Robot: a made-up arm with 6 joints. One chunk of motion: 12 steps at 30 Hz.
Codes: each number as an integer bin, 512 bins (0 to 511) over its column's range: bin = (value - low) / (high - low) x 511, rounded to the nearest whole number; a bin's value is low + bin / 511 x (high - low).
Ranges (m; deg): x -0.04..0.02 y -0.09..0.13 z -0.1..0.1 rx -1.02..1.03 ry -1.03..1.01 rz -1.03..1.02
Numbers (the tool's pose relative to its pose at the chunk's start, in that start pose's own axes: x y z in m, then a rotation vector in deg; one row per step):
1: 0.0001 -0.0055 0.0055 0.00 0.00 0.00
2: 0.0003 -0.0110 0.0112 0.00 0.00 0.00
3: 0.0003 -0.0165 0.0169 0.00 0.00 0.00
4: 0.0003 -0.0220 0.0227 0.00 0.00 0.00
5: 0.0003 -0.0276 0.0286 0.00 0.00 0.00
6: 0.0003 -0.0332 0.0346 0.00 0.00 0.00
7: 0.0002 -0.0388 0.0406 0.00 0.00 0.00
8: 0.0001 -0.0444 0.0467 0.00 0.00 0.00
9: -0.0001 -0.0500 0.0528 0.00 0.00 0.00
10: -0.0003 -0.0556 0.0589 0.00 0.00 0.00
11: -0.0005 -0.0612 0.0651 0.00 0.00 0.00
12: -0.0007 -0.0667 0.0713 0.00 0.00 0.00
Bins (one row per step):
1: 342 196 270 254 258 257
2: 343 183 284 254 258 257
3: 343 171 299 254 258 257
4: 343 158 313 254 258 257
5: 343 145 329 254 258 257
6: 343 132 344 254 258 257
7: 342 119 359 254 258 257
8: 342 106 375 254 258 257
9: 340 93 390 254 258 257
10: 338 80 406 254 258 257
11: 336 67 422 254 258 257
12: 335 54 438 254 258 257

